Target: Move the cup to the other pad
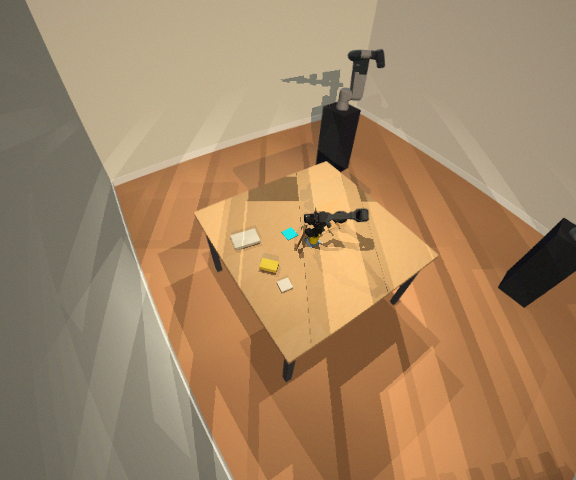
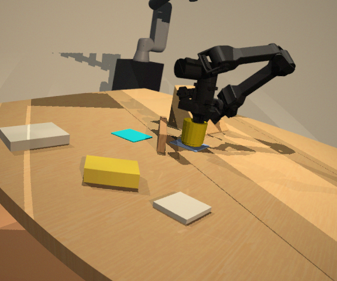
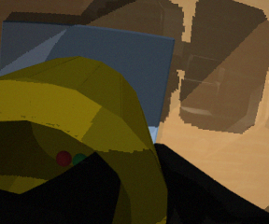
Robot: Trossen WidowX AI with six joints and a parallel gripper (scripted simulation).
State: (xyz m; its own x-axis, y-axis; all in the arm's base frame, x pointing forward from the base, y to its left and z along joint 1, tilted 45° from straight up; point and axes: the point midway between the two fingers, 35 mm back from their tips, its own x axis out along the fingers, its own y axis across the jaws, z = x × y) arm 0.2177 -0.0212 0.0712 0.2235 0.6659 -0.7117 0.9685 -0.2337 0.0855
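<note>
The cyan pad lies 16 cm to the right of my gripper tip, 11 cm ahead of it and 4 cm below it. From my gripper tip the other things lie so: yellow block: 40 cm ahead, 3 cm to the right, 2 cm below; then yellow cup: 2 cm ahead; then wooden slat: 8 cm to the right, 7 cm ahead, 2 cm below.
</note>
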